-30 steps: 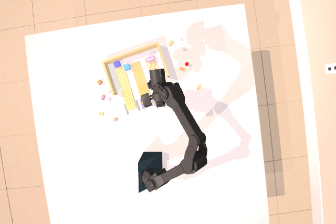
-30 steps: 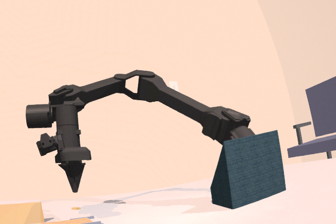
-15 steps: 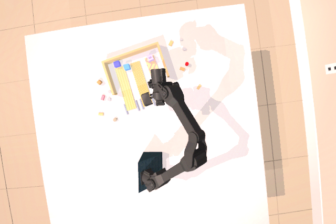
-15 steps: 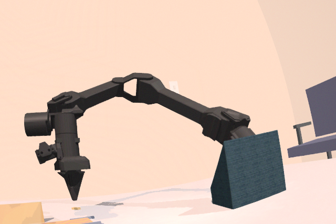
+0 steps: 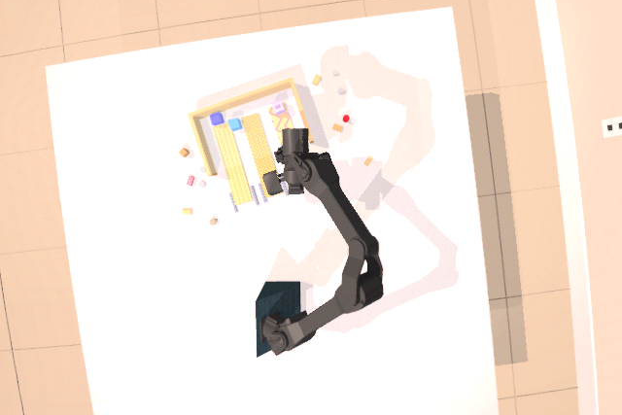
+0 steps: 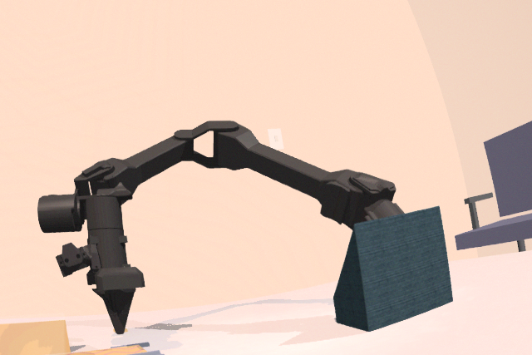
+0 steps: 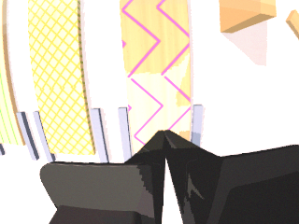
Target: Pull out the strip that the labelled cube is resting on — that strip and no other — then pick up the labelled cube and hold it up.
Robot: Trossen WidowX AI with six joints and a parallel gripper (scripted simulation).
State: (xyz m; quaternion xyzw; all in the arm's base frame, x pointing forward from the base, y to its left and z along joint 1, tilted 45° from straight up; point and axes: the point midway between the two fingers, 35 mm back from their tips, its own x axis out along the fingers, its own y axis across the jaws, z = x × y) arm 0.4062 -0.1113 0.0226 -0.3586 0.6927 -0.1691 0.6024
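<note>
Right now the zigzag-patterned strip is 90 mm ahead of my gripper tip, 30 mm to the left of it and 30 mm below it. The rest, counted from my gripper tip: labelled cube 200 mm ahead, 60 mm to the left, 10 mm below.
</note>
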